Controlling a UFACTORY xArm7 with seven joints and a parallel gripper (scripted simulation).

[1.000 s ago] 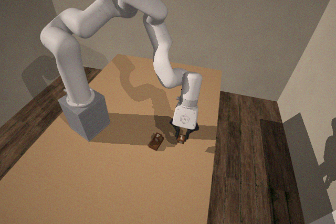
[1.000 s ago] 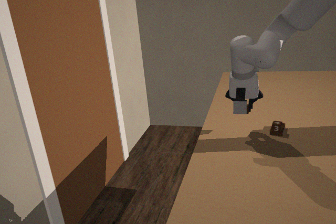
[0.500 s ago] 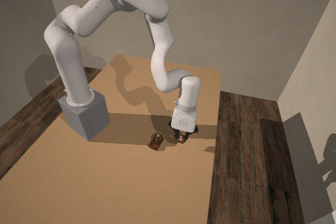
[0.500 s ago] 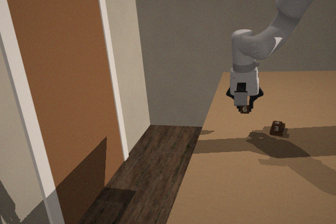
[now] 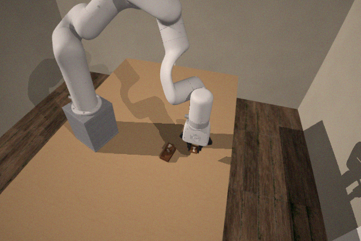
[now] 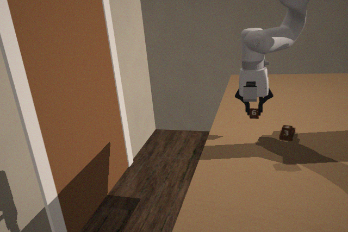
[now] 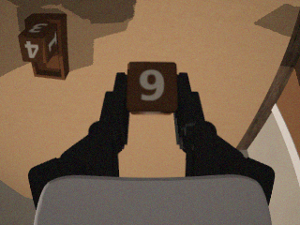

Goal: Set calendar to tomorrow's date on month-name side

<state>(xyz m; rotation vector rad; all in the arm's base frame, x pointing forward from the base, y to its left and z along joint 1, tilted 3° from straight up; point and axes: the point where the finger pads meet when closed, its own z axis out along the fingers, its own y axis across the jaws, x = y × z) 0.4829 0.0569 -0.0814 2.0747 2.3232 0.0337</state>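
Now: hand 12 cm past the brown calendar tray, 1 cm to the left of it and 9 cm above it. Round my hand: digit cube (2 cm below).
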